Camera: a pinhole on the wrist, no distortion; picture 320 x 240 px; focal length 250.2 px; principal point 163.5 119.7 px. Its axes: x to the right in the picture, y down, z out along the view. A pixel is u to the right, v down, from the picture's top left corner.
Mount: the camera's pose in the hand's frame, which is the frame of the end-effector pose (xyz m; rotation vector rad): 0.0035 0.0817 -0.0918 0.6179 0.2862 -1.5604
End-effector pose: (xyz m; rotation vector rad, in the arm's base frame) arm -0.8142 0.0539 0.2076 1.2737 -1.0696 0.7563
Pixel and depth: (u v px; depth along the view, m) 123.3 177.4 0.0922
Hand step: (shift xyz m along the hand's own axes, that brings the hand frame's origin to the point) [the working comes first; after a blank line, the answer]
In the camera's frame: -0.0148 0.0213 0.0922

0.0047 0.0428 -0.0043
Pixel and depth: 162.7 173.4 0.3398
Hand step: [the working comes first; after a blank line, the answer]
In the camera's frame: -0.0011 0.0729 0.3398

0.0035 -0.1061 0.2006
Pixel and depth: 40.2 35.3 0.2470
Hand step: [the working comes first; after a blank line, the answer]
In the camera's frame: -0.1217 -0.0833 0.2470

-0.1319 0.0603 0.1611
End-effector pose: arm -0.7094 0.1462 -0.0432 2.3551 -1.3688 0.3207
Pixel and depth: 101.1 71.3 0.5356
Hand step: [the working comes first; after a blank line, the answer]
In the camera's frame: -0.1336 -0.1036 0.5356

-0.2125 -0.0819 0.4002
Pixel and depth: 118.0 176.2 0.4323
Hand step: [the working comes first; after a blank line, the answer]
In the camera's frame: -0.0786 0.0976 0.4323

0.0069 -0.0929 0.3231
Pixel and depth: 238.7 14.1 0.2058
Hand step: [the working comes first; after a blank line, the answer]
In the camera's frame: 0.0619 -0.0869 0.2058

-0.1235 -0.0715 0.0271
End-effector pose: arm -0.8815 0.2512 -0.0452 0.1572 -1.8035 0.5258
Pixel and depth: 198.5 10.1 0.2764
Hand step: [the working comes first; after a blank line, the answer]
In the camera's frame: 0.0387 -0.1211 0.2764

-0.1721 -0.0864 0.0911
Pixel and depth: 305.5 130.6 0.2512
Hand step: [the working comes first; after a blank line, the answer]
In the camera's frame: 0.1426 0.0109 0.2512

-0.0360 -0.1732 0.0386
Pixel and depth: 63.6 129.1 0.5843
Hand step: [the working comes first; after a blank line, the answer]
In the camera's frame: -0.2333 0.0220 0.5843

-0.1017 -0.0367 0.5175
